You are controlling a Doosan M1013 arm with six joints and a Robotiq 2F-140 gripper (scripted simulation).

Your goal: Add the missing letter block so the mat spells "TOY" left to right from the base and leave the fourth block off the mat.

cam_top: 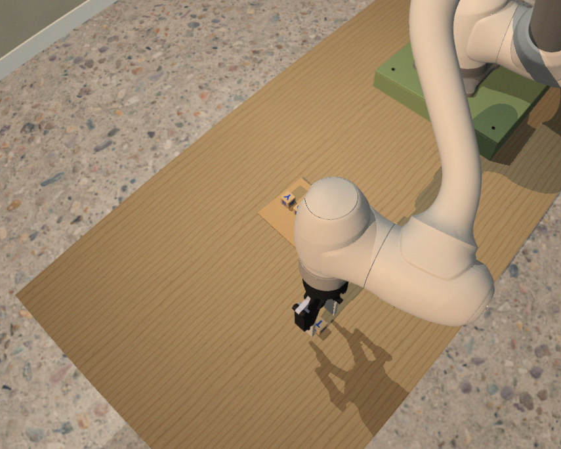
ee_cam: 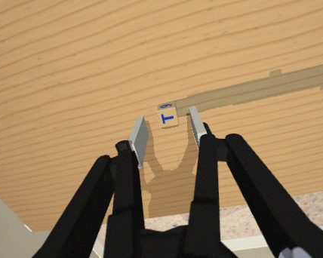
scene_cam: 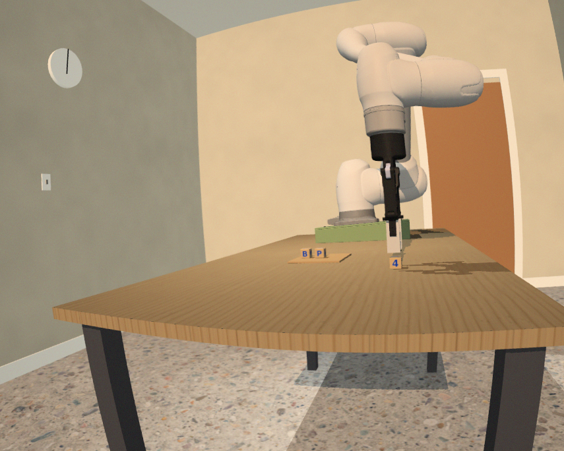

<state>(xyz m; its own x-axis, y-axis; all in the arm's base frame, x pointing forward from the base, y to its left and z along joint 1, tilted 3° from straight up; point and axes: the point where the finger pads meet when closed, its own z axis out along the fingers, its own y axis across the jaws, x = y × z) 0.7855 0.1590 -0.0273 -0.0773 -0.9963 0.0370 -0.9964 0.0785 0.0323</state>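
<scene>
The T block lies 6 cm below my hand. The rest, counted from my hand: O block 20 cm to the right, 18 cm behind, 5 cm below; Y block 24 cm to the right, 19 cm behind, 5 cm below; tan mat 20 cm to the right, 18 cm behind, 7 cm below.
</scene>
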